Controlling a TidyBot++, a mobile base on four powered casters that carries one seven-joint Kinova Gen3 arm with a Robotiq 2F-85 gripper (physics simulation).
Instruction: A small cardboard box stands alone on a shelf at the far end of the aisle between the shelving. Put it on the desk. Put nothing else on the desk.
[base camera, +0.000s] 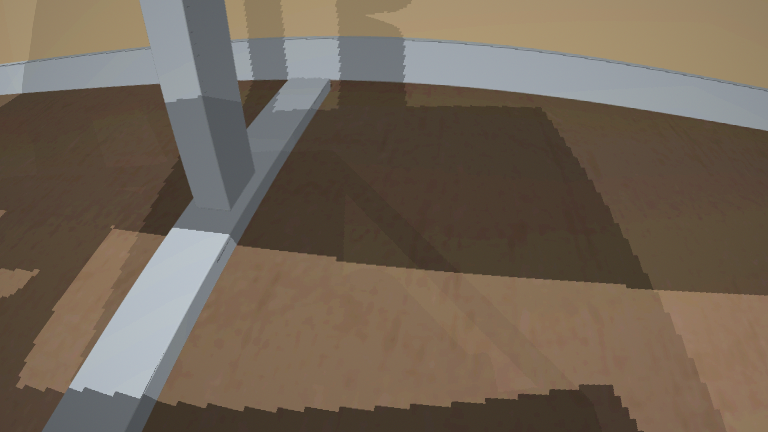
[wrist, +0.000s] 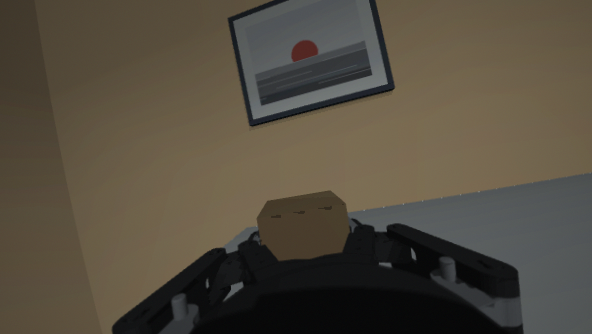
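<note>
The small brown cardboard box shows in the middle of the wrist view, between the two black fingers. My gripper is shut on it, one finger against each side. The pale grey desk top spreads behind and to the right of the gripper, with a bit of it also left of the box. The height of the box over the desk top cannot be told. In the base view the desk leg stands on a long foot. The gripper and the box do not show in the base view.
A tan wall rises behind the desk, with a framed picture of a red sun on it. A wall corner shows at the left of the wrist view. A pale baseboard runs along the brown floor, which carries dark shadows.
</note>
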